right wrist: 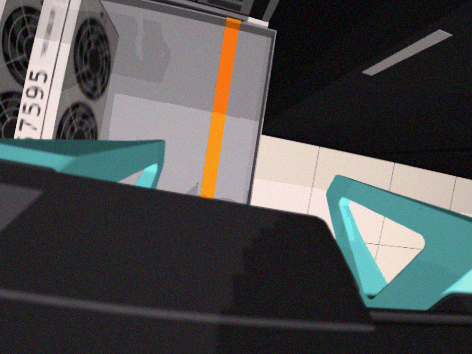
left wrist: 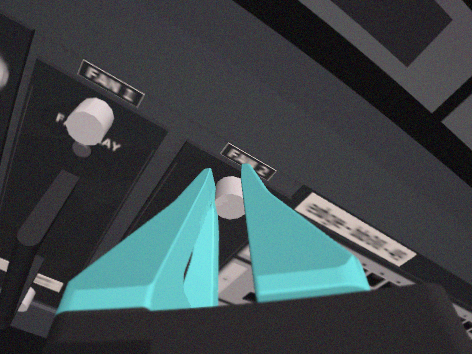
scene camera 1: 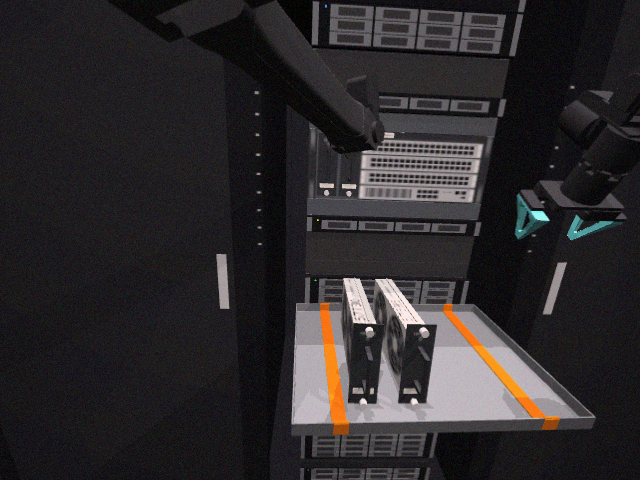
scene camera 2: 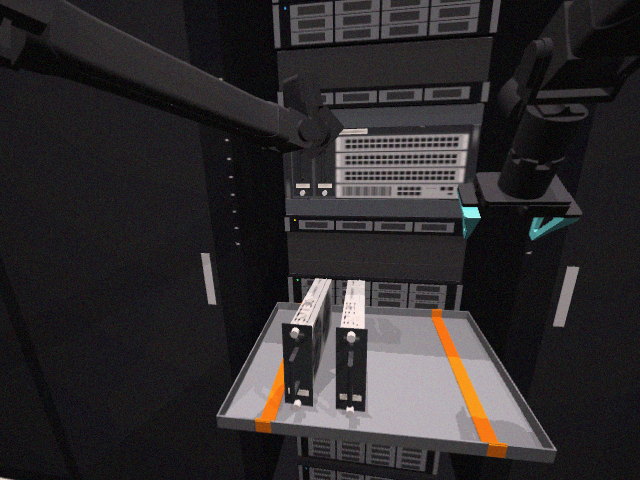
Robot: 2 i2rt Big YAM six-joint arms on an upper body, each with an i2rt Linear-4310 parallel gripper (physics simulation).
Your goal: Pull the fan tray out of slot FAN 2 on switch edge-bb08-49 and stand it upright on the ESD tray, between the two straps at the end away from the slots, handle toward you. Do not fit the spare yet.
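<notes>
Switch edge-bb08-49 (scene camera 1: pixel 421 165) (scene camera 2: pixel 400 160) holds the FAN 2 tray (scene camera 1: pixel 348 173) (scene camera 2: pixel 324 173) (left wrist: pixel 192 162), seated in its slot. My left gripper (left wrist: pixel 228 178) is shut on that tray's pale upper thumbscrew (left wrist: pixel 230 198); its fingers are hidden behind the arm in both scene views. My right gripper (scene camera 1: pixel 544 238) (scene camera 2: pixel 499 238) (right wrist: pixel 252 168) is open and empty, above the right side of the ESD tray (scene camera 1: pixel 439 426) (scene camera 2: pixel 387 437) (right wrist: pixel 180 85). Orange straps cross it at left (scene camera 1: pixel 330 356) (scene camera 2: pixel 273 392) and right (scene camera 1: pixel 485 356) (scene camera 2: pixel 460 372) (right wrist: pixel 220 110).
Two fan trays, one at left (scene camera 1: pixel 364 361) (scene camera 2: pixel 298 361) and one beside it (scene camera 1: pixel 413 366) (scene camera 2: pixel 351 366), stand upright on the ESD tray, handles toward the scene cameras. The FAN 1 tray (scene camera 1: pixel 326 165) (scene camera 2: pixel 303 170) (left wrist: pixel 45 200) sits left of FAN 2.
</notes>
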